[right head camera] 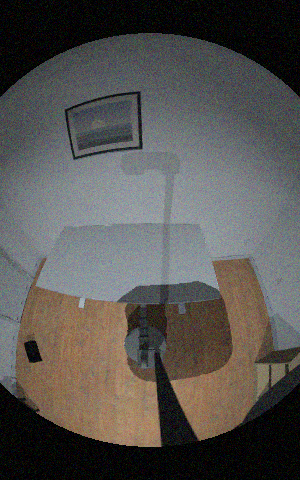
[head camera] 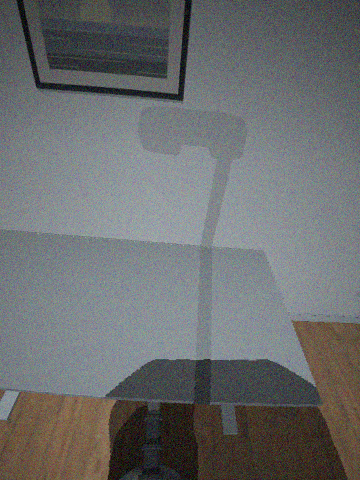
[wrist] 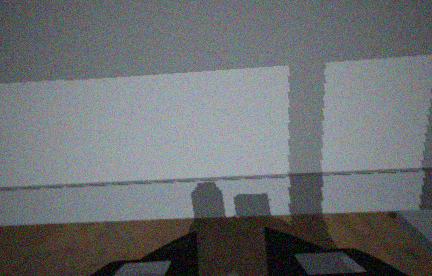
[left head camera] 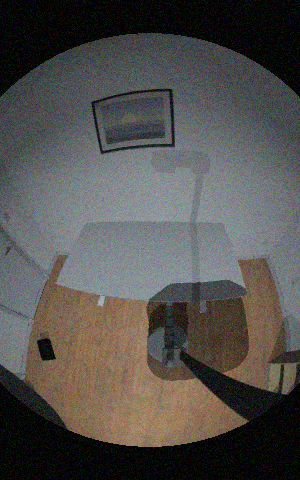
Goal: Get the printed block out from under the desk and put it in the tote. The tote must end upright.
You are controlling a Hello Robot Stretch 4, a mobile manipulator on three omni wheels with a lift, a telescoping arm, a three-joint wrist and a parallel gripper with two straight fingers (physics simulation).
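Frame: origin at the robot's base, x back, y up, z left, level; millimetres.
Seen in the pictures: gripper, between the fingertips: [wrist: 231,251].
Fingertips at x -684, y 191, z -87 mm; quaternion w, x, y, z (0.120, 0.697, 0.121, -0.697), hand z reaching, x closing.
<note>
A point is followed by its place in that frame.
The white desk [head camera: 100,310] @(x -628, y 693, z 240 mm) [left head camera: 145,255] @(x -672, y 693, z 193 mm) [right head camera: 120,260] @(x -645, y 693, z 153 mm) stands against the wall. My gripper [wrist: 231,251] @(x -684, y 191, z -87 mm) is open, with its two black fingers apart at the bottom of the wrist view. It is low under the desk, and the desk top hides it in the head views. A tiny pale patch [wrist: 232,273] @(x -879, y 2, z -87 mm) shows between the fingers at the bottom edge of the wrist view; it may be the top of the printed block, but too little shows to be sure. I cannot identify the tote for certain; a dark rectangular thing [left head camera: 46,349] @(x 498, y -25, z 1569 mm) [right head camera: 33,351] @(x 495, y -30, z 1570 mm) lies on the floor at the left.
A grey desk foot [wrist: 419,227] is at the right in the wrist view. Desk legs [head camera: 229,419] [left head camera: 202,306] [right head camera: 182,308] show below the front edge. A tan box-like piece [left head camera: 275,377] [right head camera: 262,375] @(x 873, y 52, z -1400 mm) stands at the far right. A framed picture [head camera: 107,89] @(x -1079, y 1417, z 235 mm) hangs above the desk.
</note>
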